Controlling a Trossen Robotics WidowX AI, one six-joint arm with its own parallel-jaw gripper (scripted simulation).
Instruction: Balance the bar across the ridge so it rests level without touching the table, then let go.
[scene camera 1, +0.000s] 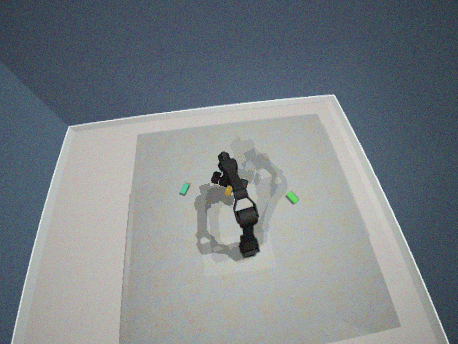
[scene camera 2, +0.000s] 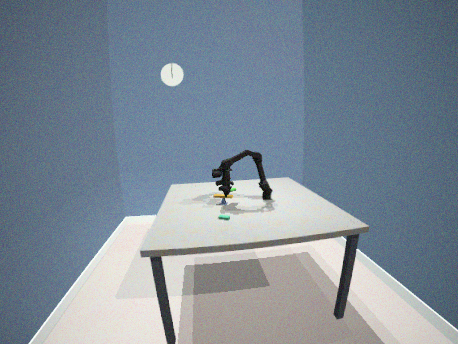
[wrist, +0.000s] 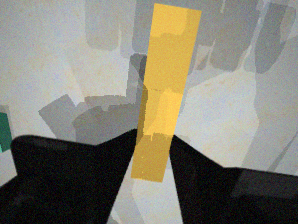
My gripper (wrist: 153, 135): 0.11 m from the lens. A yellow bar (wrist: 172, 39) is 0.10 m from the lens.
